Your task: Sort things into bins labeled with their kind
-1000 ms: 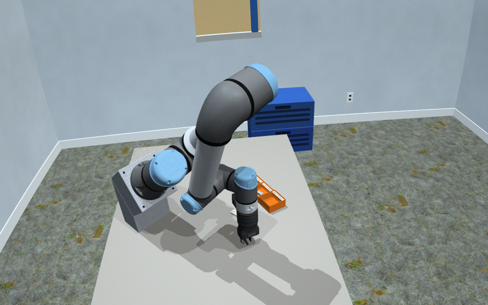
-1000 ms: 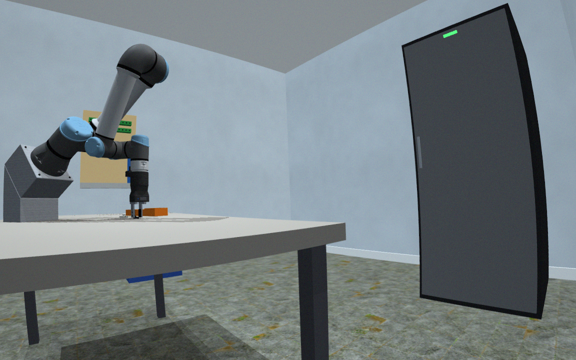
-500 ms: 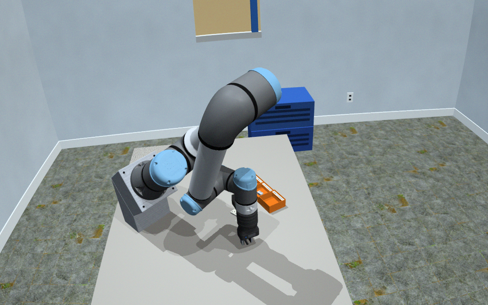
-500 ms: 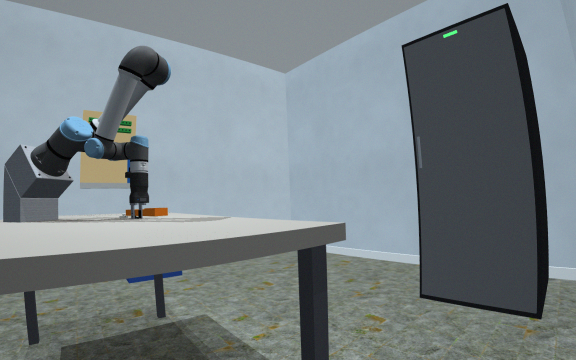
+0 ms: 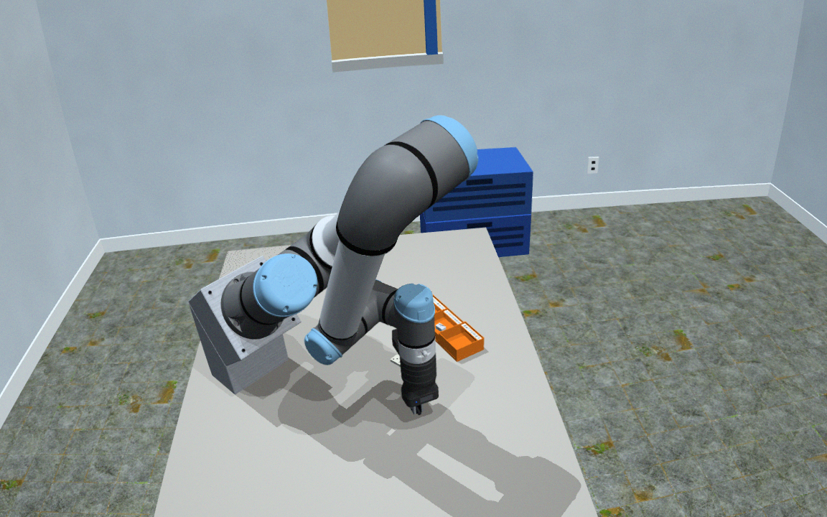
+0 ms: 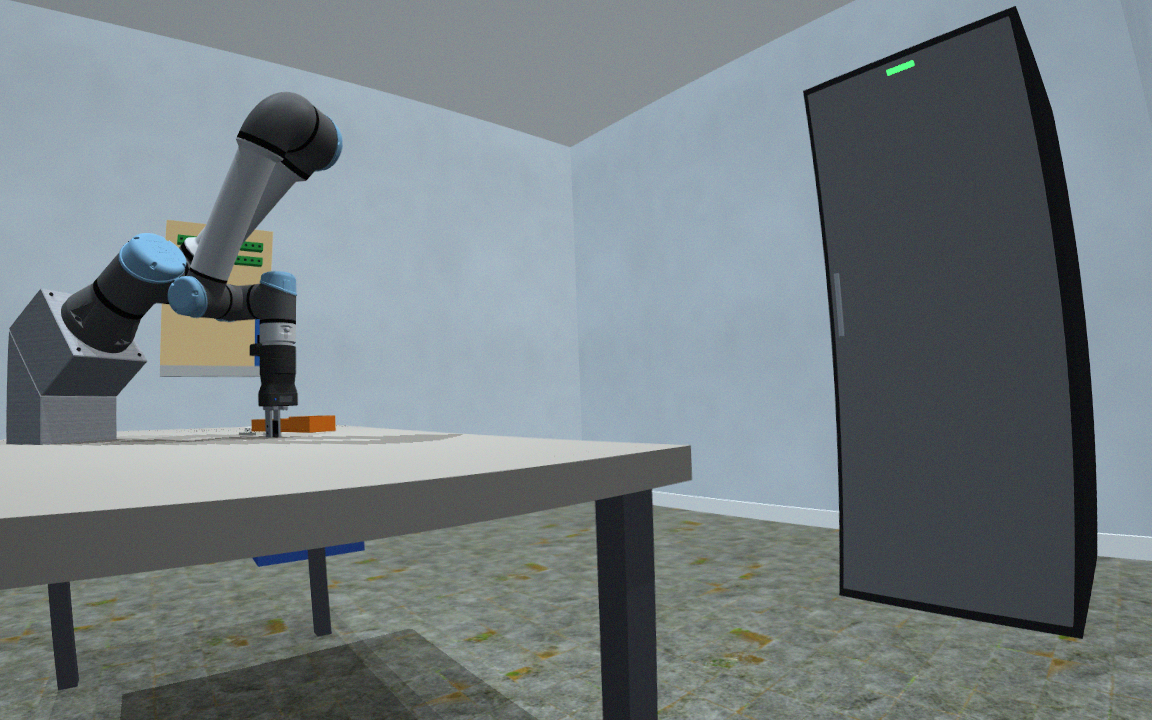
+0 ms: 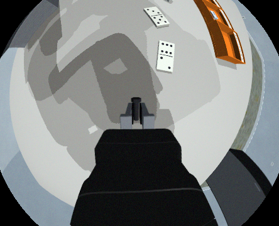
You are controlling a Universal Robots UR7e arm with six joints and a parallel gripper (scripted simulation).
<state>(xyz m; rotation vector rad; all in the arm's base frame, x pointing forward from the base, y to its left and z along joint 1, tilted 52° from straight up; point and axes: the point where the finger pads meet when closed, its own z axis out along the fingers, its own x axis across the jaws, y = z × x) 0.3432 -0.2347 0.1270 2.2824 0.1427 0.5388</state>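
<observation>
My gripper is now 1 cm to the right of the black bolt and 1 cm above it. From my hand the other things lie so: white die (8 cm ahead, 24 cm to the left, 1 cm below); black nut (19 cm ahead, 31 cm to the left, 1 cm below); grey piece (19 cm ahead, 23 cm to the left).
</observation>
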